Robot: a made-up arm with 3 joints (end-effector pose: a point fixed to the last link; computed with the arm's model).
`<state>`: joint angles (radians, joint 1 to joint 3).
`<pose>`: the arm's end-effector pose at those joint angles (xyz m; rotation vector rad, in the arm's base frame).
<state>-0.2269 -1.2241 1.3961</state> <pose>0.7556 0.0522 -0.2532 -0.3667 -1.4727 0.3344</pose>
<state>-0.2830 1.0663 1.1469</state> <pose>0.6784 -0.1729 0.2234 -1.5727 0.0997 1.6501</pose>
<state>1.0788 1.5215 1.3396</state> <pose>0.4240 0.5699 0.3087 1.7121 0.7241 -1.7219</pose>
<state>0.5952 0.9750 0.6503</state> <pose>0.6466 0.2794 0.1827 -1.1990 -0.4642 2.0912</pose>
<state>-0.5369 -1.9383 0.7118</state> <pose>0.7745 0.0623 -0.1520 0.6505 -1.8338 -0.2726</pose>
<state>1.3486 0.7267 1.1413</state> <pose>0.4295 0.5684 0.1412 0.9863 1.4228 -2.3762</pose>
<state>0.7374 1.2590 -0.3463</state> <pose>0.4930 0.4034 0.2180 -0.7352 0.0298 1.6798</pose>
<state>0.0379 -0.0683 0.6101</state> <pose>0.6872 -0.0188 -0.0712 -0.2751 -0.7946 1.2643</pose>
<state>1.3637 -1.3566 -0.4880</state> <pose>0.1708 0.5367 -0.1557 2.3125 0.5525 1.3249</pose>
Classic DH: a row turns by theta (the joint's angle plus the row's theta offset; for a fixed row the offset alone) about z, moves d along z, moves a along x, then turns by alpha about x. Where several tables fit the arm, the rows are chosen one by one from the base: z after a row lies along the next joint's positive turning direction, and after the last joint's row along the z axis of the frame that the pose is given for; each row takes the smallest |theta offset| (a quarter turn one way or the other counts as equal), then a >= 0, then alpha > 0; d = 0 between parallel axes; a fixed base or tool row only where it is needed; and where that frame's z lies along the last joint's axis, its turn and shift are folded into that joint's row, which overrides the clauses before.
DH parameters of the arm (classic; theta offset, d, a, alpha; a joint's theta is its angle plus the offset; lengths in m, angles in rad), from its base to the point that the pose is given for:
base (fixed): 0.3478 0 0.1872 0
joint 1: 1.223 0.0388 0.1274 -1.5708
joint 2: -1.455 -0.7091 -0.0344 0.967
joint 3: 1.5003 0.3373 0.0776 0.9518
tool (fixed): -1.4335 -0.0666 0 0

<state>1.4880 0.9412 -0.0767</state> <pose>0.2513 0.5290 0.1733 -0.5612 -0.4193 2.5948</pose>
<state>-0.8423 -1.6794 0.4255</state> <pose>0.6833 -0.1472 -0.1772 0.5139 -1.8238 -0.2452</pose>
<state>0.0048 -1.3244 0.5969</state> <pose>0.6819 0.2270 -0.2126 0.7517 -1.3862 0.5506</pose>
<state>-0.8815 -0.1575 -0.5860</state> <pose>0.4207 -0.3327 0.0008 0.6449 -0.6435 0.0073</pose>
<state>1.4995 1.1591 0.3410</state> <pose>0.2478 0.5498 0.2099 -1.1456 -0.8494 2.7126</pose>
